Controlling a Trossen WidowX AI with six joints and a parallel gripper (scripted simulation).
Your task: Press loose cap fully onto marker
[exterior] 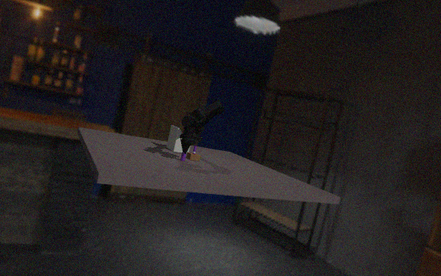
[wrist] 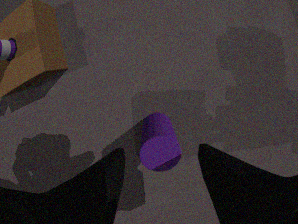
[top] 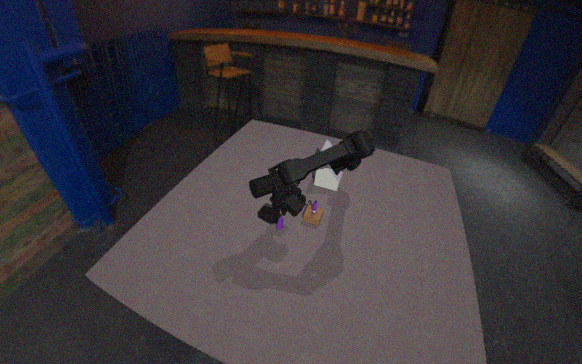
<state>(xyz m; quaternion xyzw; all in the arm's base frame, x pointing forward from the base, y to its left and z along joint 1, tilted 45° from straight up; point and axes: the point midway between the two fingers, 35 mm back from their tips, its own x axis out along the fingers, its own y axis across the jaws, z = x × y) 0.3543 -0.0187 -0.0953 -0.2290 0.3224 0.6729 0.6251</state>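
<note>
Right now the purple cap is 20 mm below my gripper tip.
</note>
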